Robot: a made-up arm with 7 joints. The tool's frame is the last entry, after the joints. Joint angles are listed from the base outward. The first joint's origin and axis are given. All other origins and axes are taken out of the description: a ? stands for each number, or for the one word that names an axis. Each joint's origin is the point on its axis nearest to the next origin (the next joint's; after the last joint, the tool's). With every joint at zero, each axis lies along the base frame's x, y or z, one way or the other. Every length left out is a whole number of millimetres.
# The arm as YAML. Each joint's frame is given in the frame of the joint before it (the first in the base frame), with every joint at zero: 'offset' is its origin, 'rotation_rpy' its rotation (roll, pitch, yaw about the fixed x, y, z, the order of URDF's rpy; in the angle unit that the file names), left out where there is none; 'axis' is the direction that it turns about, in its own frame. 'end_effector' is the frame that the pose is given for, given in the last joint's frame.
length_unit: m
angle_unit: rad
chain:
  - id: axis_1
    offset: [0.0, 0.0, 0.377]
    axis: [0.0, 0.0, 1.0]
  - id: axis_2
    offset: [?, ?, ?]
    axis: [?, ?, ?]
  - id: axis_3
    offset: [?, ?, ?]
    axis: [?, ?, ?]
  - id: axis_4
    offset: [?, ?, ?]
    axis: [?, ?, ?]
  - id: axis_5
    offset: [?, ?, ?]
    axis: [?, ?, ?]
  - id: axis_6
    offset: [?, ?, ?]
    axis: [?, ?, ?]
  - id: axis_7
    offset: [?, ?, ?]
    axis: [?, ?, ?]
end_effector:
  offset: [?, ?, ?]
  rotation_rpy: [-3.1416, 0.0, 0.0]
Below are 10 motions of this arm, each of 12 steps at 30 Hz.
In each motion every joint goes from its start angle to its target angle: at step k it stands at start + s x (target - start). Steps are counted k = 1, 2, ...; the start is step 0. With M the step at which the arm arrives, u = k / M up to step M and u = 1 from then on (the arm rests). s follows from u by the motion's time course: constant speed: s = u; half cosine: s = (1 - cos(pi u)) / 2; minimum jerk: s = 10 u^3 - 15 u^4 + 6 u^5.
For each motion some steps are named. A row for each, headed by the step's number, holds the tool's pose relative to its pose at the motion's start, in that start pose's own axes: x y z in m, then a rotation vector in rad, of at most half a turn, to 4 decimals.
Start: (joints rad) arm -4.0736 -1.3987 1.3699 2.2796 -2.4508 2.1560 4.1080
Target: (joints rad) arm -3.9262 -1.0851 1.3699 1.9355 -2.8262 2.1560 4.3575
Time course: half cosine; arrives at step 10
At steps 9, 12:
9: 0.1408 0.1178 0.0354 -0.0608 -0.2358 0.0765
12: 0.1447 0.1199 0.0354 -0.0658 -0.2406 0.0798

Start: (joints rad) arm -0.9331 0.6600 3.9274 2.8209 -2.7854 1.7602 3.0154
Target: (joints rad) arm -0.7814 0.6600 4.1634 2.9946 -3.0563 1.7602 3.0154
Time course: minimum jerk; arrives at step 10
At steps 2, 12:
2: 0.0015 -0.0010 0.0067 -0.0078 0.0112 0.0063
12: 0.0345 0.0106 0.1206 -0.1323 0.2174 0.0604

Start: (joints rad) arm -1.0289 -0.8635 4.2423 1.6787 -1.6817 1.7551 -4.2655
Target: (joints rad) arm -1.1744 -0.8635 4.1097 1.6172 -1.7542 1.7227 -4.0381
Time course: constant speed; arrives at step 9
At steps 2, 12:
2: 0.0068 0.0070 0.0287 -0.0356 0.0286 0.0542
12: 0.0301 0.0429 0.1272 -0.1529 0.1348 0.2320

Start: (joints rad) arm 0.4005 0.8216 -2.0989 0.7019 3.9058 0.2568 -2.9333
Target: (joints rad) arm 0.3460 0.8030 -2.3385 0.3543 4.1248 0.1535 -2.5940
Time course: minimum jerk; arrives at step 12
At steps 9, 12:
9: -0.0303 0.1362 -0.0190 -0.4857 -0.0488 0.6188
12: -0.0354 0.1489 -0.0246 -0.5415 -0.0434 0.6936

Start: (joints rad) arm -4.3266 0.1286 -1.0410 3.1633 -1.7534 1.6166 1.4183
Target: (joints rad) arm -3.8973 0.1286 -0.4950 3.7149 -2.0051 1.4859 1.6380
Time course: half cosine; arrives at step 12
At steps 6, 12:
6: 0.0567 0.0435 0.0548 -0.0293 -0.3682 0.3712
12: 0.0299 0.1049 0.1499 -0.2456 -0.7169 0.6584

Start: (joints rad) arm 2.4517 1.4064 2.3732 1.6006 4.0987 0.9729 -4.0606
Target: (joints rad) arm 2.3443 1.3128 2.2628 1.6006 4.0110 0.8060 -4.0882
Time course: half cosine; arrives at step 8
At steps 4, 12:
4: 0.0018 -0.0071 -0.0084 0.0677 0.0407 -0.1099
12: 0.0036 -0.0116 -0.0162 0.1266 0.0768 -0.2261

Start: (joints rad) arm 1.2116 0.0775 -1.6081 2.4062 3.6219 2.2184 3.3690
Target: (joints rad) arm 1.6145 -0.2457 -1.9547 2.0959 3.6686 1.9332 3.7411
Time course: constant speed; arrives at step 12
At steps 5, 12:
5: 0.0106 0.1137 -0.0305 -0.0961 -0.1875 -0.0305
12: 0.0807 0.2608 -0.1328 -0.3396 -0.4652 -0.0813

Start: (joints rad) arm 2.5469 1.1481 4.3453 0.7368 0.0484 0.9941 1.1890
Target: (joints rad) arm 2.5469 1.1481 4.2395 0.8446 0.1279 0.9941 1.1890
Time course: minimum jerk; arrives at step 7
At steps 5, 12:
5: 0.0357 -0.0044 -0.0365 0.1200 -0.0382 0.1190
12: 0.0419 -0.0044 -0.0428 0.1405 -0.0440 0.1388

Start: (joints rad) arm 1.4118 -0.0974 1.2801 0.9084 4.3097 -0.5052 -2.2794
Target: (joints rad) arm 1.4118 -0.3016 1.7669 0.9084 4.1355 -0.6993 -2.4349
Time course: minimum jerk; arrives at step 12
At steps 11, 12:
11: -0.1117 0.1818 0.0306 -0.4705 -0.1119 -0.7480
12: -0.1120 0.1828 0.0306 -0.4732 -0.1123 -0.7516

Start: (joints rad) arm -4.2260 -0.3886 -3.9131 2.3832 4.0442 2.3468 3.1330
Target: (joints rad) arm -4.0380 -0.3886 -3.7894 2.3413 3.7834 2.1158 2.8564
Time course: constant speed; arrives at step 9
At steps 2, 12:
2: 0.0041 -0.0194 -0.0159 -0.0076 -0.0921 -0.0228
12: 0.0308 -0.0963 -0.0657 0.0156 -0.4008 -0.0764

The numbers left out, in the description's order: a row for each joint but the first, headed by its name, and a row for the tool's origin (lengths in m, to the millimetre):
axis_2: xyz 0.0 0.0 0.0, axis 0.0 1.0 0.0
axis_3: xyz 0.0 0.0 0.383, axis 0.0 0.0 1.0
axis_4: xyz 0.064 0.0 0.0, axis 0.0 -1.0 0.0
axis_5: xyz 0.07 0.0 -0.309, axis 0.0 0.0 -1.0
axis_6: xyz 0.0 0.0 0.0, axis 0.0 1.0 0.0
axis_7: xyz 0.077 0.0 -0.098, axis 0.0 0.0 -1.0
tool: xyz 0.0 0.0 0.0

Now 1 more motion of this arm.
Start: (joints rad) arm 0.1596 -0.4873 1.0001 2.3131 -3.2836 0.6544 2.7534
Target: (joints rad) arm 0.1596 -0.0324 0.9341 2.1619 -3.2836 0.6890 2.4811
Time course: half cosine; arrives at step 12
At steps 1, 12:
1: -0.0061 0.0023 -0.0018 -0.0028 -0.0085 -0.0040
12: -0.3183 0.1023 -0.1947 -0.0836 -0.5221 -0.2051

